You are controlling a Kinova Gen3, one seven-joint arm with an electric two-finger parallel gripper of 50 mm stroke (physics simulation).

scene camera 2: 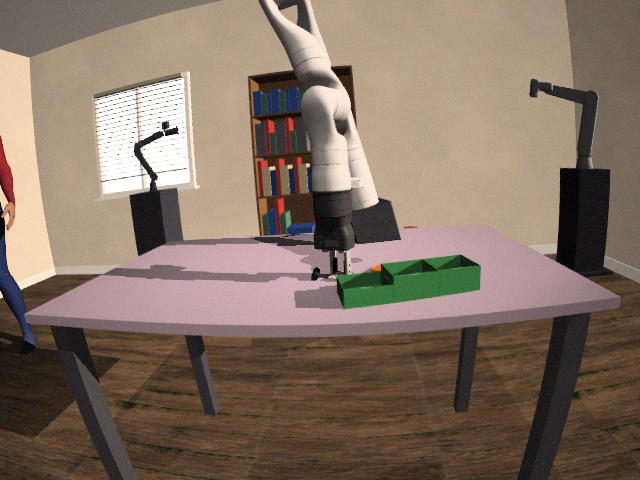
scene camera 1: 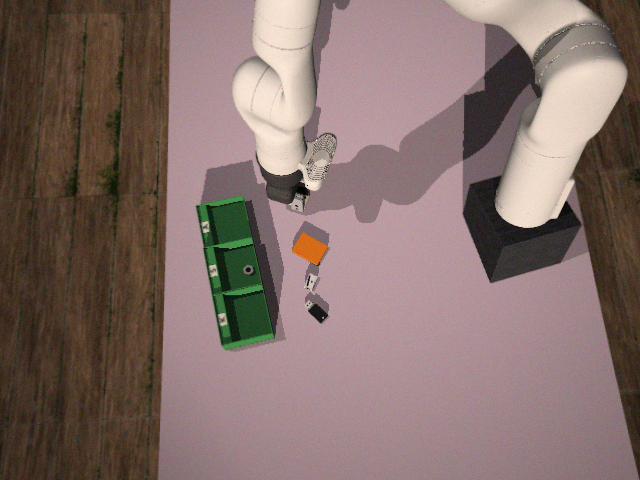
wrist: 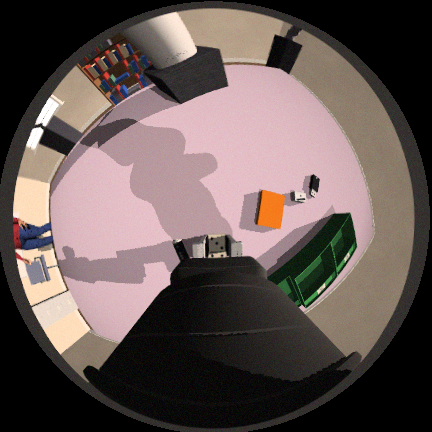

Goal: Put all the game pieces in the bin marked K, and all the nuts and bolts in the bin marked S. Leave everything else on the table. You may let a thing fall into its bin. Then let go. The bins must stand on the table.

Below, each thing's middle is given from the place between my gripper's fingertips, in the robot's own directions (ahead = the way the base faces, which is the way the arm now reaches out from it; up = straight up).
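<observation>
The three joined green bins (scene camera 1: 241, 310) are 2 cm above my hand, 12 cm ahead of it and 13 cm to the left of it. As for the orange block (wrist: 270, 206), I find it 9 cm to the left of my hand and 1 cm behind it.
</observation>
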